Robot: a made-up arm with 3 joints.
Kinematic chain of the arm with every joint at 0, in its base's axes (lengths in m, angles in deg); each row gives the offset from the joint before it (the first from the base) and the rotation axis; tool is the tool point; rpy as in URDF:
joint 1: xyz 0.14 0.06 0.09 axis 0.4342 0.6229 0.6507
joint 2: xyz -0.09 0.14 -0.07 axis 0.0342 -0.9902 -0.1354
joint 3: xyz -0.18 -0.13 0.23 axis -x
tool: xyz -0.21 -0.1 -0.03 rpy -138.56 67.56 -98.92
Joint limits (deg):
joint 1: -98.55..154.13
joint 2: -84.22..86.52
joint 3: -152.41..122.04
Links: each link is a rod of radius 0.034 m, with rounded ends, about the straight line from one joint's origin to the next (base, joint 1, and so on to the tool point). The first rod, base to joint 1, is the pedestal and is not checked.
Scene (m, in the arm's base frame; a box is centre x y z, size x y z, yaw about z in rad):
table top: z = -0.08
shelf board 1: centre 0.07 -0.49 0 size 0.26 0.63 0.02 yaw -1.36
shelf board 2: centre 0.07 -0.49 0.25 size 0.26 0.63 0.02 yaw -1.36
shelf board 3: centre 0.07 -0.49 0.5 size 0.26 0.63 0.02 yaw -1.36
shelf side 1: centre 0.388 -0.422 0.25 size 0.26 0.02 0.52 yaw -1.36
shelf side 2: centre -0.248 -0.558 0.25 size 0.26 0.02 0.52 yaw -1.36
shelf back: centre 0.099 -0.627 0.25 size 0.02 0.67 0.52 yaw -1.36
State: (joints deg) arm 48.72 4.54 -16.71
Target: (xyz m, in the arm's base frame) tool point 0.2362 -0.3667 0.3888
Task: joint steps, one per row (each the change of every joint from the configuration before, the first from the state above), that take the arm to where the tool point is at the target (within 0.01 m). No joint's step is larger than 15 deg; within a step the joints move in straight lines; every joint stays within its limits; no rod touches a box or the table.
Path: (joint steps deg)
1: 4.01 -1.56 13.36
2: 4.01 -1.56 13.36
3: 4.01 -1.56 13.36
4: 4.01 -1.57 13.36
5: 4.02 -1.56 13.36
6: 4.01 -1.56 13.36
7: 4.01 -1.56 13.36

